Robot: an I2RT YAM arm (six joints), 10 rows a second.
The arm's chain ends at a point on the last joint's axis. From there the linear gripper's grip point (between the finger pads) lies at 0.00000 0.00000 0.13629 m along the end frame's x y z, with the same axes.
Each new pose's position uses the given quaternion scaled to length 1; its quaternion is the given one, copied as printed.
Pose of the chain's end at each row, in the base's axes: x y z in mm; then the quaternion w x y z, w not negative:
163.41 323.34 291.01 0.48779 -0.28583 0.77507 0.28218
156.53 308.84 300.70 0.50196 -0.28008 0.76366 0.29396
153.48 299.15 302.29 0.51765 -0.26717 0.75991 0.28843
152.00 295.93 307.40 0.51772 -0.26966 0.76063 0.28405
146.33 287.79 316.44 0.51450 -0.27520 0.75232 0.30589
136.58 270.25 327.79 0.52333 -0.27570 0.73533 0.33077
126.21 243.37 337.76 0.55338 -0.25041 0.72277 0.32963
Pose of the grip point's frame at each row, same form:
244.48 420.96 241.28 0.48779 -0.28583 0.77507 0.28218
238.58 408.35 256.64 0.50196 -0.28008 0.76366 0.29396
239.70 396.59 261.72 0.51765 -0.26717 0.75991 0.28843
238.46 392.88 266.16 0.51772 -0.26966 0.76063 0.28405
228.89 389.11 277.81 0.51450 -0.27520 0.75232 0.30589
216.62 375.88 295.97 0.52333 -0.27570 0.73533 0.33077
212.73 346.08 314.56 0.55338 -0.25041 0.72277 0.32963

